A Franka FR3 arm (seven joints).
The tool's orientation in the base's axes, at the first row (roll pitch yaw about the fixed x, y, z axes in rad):
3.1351, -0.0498, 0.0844
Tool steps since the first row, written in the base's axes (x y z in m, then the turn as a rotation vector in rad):
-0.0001, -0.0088, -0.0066, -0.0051, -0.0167, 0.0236
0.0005, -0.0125, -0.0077, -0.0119, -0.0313, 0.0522
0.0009, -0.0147, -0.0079, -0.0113, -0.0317, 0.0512
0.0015, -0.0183, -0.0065, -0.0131, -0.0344, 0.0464
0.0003, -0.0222, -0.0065, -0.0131, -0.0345, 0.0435
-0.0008, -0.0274, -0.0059, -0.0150, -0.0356, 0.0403
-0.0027, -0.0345, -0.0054, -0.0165, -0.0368, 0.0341
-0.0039, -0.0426, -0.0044, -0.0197, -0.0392, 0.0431
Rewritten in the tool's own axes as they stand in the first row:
-0.0012, 0.0087, 0.0066, -0.0053, 0.0164, -0.0238
-0.0009, 0.0124, 0.0077, -0.0119, 0.0305, -0.0527
-0.0007, 0.0147, 0.0080, -0.0114, 0.0310, -0.0516
-0.0004, 0.0183, 0.0066, -0.0136, 0.0335, -0.0469
-0.0019, 0.0221, 0.0066, -0.0138, 0.0336, -0.0440
-0.0034, 0.0272, 0.0059, -0.0159, 0.0345, -0.0409
-0.0059, 0.0341, 0.0053, -0.0178, 0.0355, -0.0348
-0.0077, 0.0421, 0.0043, -0.0208, 0.0377, -0.0439

